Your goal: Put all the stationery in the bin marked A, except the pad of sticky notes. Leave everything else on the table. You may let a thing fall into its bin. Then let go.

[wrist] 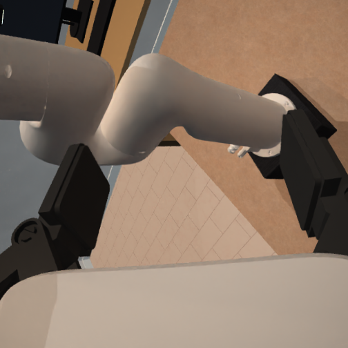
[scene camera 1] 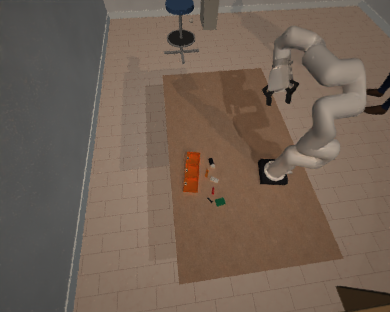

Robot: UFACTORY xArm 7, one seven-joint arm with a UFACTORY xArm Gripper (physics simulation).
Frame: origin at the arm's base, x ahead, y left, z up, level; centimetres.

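Seen in the pictures: gripper, fingertip midpoint: (scene camera 1: pixel 277 104); arm's base, origin of the base link: (scene camera 1: pixel 274 170).
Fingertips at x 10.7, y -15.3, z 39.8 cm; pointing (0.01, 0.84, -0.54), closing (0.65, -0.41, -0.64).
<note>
Pixels of each thing's top centre, then the offset from my fingertips to it. Level surfaces: height alone.
- orange bin unit, middle of its top: (scene camera 1: pixel 192 170) dx +38.8, dy +16.7, dz -41.2 cm
- white thing, middle of its top: (scene camera 1: pixel 211 162) dx +26.6, dy +9.7, dz -43.8 cm
- thin orange thing, middle of its top: (scene camera 1: pixel 207 172) dx +29.5, dy +16.6, dz -43.7 cm
- whitish thing, middle of its top: (scene camera 1: pixel 214 179) dx +24.9, dy +20.8, dz -44.4 cm
- small red thing, middle of its top: (scene camera 1: pixel 213 190) dx +25.7, dy +27.7, dz -44.1 cm
- small dark thing, middle of its top: (scene camera 1: pixel 210 199) dx +27.6, dy +33.6, dz -43.8 cm
- flat green thing, middle of its top: (scene camera 1: pixel 220 201) dx +21.6, dy +34.4, dz -44.1 cm
- brown mat, its level: dz -45.1 cm
An orange bin unit (scene camera 1: pixel 192 178) with three compartments lies left of a loose row of small things; its letters are too small to read. In the row are a black and white thing (scene camera 1: pixel 211 162), a thin orange thing (scene camera 1: pixel 207 173), a whitish thing (scene camera 1: pixel 214 179), a small red thing (scene camera 1: pixel 213 190), a small dark thing (scene camera 1: pixel 210 200) and a flat green thing (scene camera 1: pixel 220 202). I cannot tell which is the sticky-note pad. My gripper (scene camera 1: pixel 279 102) (wrist: pixel 185 151) is open and empty, high up and far from them, towards the upper right of the scene view.
The arm's black base (scene camera 1: pixel 264 178) (wrist: pixel 312 112) stands on the brown mat (scene camera 1: pixel 240 225) (wrist: pixel 225 35), right of the small things. A stool (scene camera 1: pixel 180 37) and a pillar (scene camera 1: pixel 209 15) stand at the back. A person's shoes (scene camera 1: pixel 375 110) show at the right edge.
</note>
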